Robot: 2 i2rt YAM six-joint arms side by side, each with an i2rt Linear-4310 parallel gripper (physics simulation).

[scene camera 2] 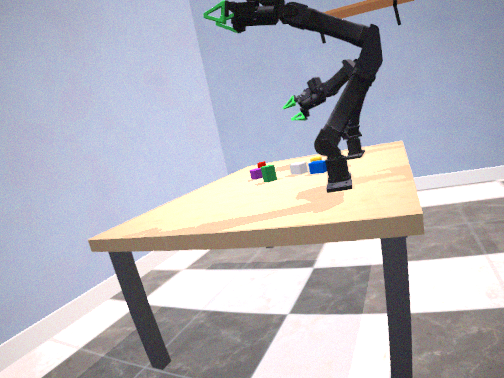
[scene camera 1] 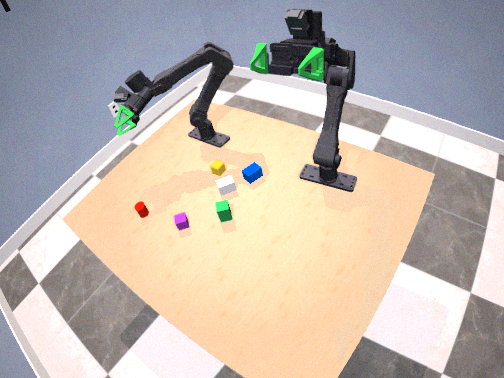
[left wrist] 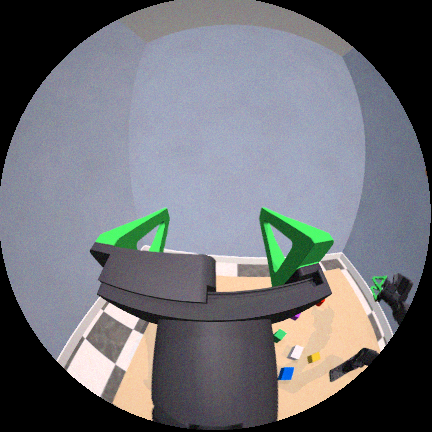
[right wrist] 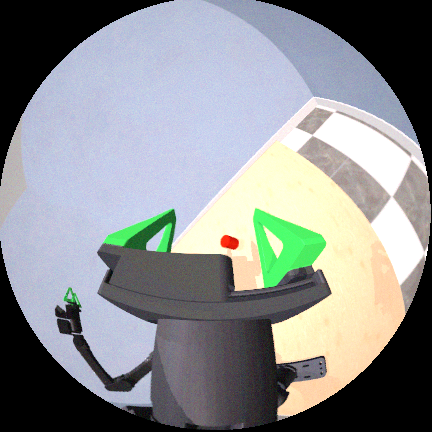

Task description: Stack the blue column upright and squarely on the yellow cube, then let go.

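Note:
The blue column (scene camera 1: pixel 252 173) (scene camera 2: pixel 317 167) (left wrist: pixel 286 373) lies on its side on the table, in scene camera 1 to the right of the yellow cube. The yellow cube (scene camera 1: pixel 217 167) (scene camera 2: pixel 316 159) (left wrist: pixel 314 357) sits on the table with nothing on top. My left gripper (scene camera 1: pixel 285 65) (scene camera 2: pixel 220 20) (left wrist: pixel 213 212) is open and empty, high above the table and far from both. My right gripper (scene camera 1: pixel 124 121) (scene camera 2: pixel 292 111) (right wrist: pixel 214 213) is open and empty, raised over the left side in scene camera 1. The blue column and yellow cube do not show in the right wrist view.
A white block (scene camera 1: pixel 226 185) (scene camera 2: pixel 298 168) (left wrist: pixel 296 352) sits close to the yellow cube and blue column. A green block (scene camera 1: pixel 223 211) (scene camera 2: pixel 269 173) (left wrist: pixel 280 336), a purple cube (scene camera 1: pixel 181 221) (scene camera 2: pixel 256 173) and a red cylinder (scene camera 1: pixel 142 209) (right wrist: pixel 229 242) are on the table (scene camera 1: pixel 280 280).

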